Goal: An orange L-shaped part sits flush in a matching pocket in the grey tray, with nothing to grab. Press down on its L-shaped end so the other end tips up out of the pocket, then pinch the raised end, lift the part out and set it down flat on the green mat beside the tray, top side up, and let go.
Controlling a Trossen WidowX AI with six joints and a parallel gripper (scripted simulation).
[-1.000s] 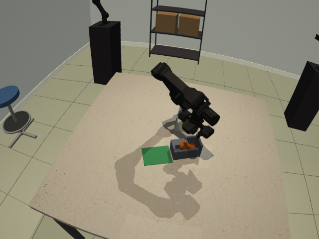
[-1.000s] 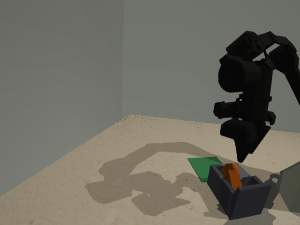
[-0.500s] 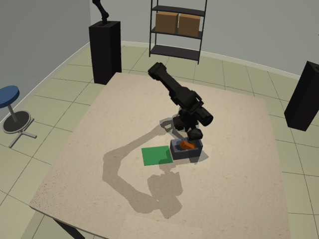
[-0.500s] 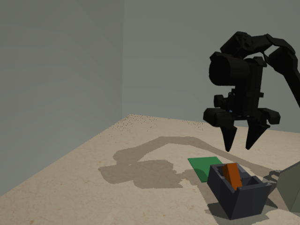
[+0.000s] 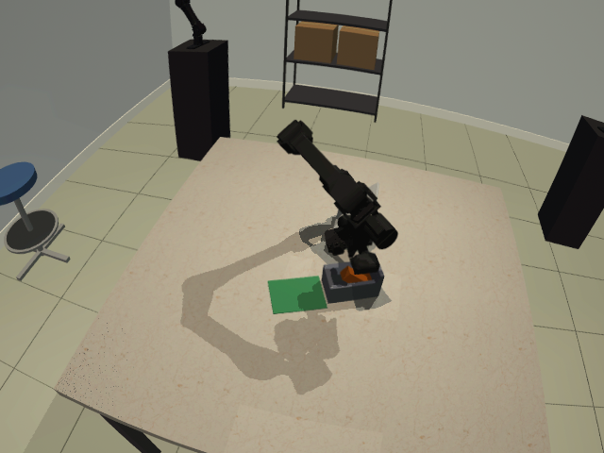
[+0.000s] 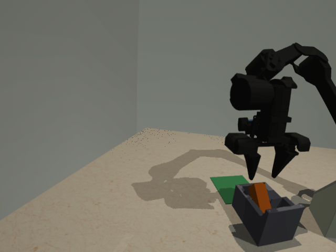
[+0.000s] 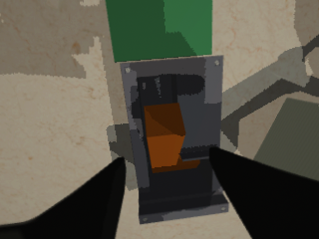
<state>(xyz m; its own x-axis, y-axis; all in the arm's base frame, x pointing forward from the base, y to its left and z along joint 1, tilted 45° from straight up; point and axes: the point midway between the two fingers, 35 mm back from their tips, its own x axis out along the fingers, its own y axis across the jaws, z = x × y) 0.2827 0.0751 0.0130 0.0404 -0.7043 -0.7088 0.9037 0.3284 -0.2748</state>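
My gripper tip is now 3 cm past the orange L-shaped part, 2 cm to the right of it and 7 cm above it. Also, from my gripper tip: green mat 5 cm ahead, 14 cm to the right, 13 cm below.
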